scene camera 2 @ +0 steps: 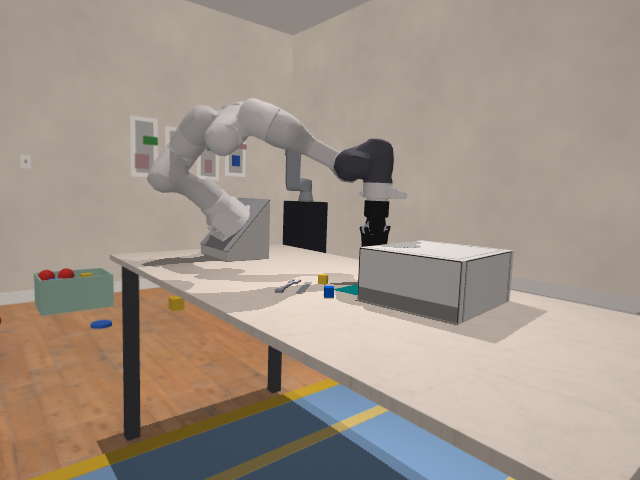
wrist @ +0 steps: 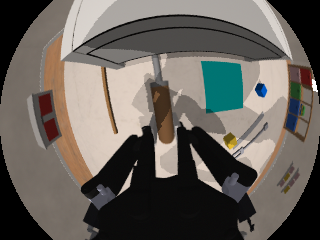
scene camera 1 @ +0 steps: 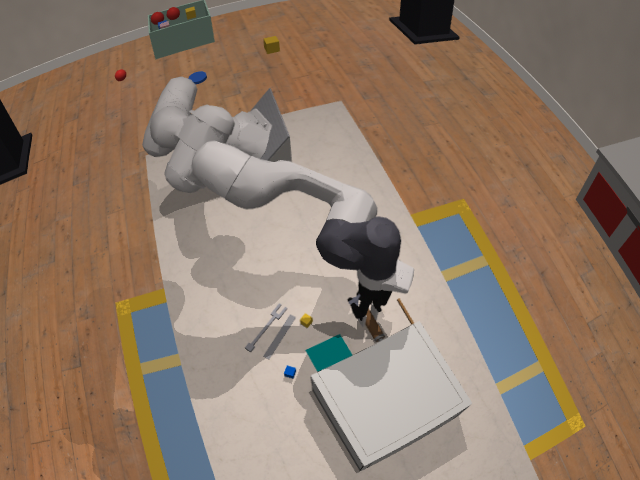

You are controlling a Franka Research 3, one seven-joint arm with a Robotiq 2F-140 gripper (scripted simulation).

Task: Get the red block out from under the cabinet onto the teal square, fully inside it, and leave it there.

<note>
I see my gripper (scene camera 1: 367,319), a long hooked tool (wrist: 160,93) and a teal square (wrist: 223,83).
My gripper also shows in the wrist view (wrist: 164,120).
</note>
